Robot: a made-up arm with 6 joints.
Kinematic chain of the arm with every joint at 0, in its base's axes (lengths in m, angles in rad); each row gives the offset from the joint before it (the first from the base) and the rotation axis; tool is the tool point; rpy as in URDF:
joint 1: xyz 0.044 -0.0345 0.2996 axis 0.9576 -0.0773 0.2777
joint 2: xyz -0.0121 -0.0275 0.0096 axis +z
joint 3: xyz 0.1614 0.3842 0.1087 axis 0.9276 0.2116 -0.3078
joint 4: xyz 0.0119 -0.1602 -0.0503 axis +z
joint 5: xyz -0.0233 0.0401 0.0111 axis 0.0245 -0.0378 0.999
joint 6: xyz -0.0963 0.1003 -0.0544 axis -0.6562 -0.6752 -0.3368
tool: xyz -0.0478 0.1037 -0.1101 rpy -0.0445 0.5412 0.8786
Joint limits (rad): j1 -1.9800..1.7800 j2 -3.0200..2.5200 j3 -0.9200..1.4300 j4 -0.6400..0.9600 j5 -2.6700..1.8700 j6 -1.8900..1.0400
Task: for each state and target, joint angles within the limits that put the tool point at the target. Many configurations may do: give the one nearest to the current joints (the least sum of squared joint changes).
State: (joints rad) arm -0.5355 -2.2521 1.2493 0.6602 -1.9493 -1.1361
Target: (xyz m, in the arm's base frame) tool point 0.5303 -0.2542 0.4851
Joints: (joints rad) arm -0.1956 -1.3879 1.1212 0.7405 -2.0366 -1.2351
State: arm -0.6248 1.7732 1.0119 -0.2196 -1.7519 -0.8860
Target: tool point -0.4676 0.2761 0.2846
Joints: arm -0.4490 1.8037 1.0398 -0.0267 -1.5643 -1.0251
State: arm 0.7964 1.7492 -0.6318 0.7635 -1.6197 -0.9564
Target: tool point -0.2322 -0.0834 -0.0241
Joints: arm 1.4481 2.1883 -0.6723 0.9137 -1.4180 -0.7580
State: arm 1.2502 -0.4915 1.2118 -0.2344 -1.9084 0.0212
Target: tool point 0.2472 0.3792 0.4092
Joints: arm 1.0427 -0.2548 0.8870 -0.6266 -2.3600 0.0298
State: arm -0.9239 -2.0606 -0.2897 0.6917 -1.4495 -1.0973
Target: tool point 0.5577 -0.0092 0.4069
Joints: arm -0.5974 -1.3430 0.4007 0.7168 -1.2510 -1.3398
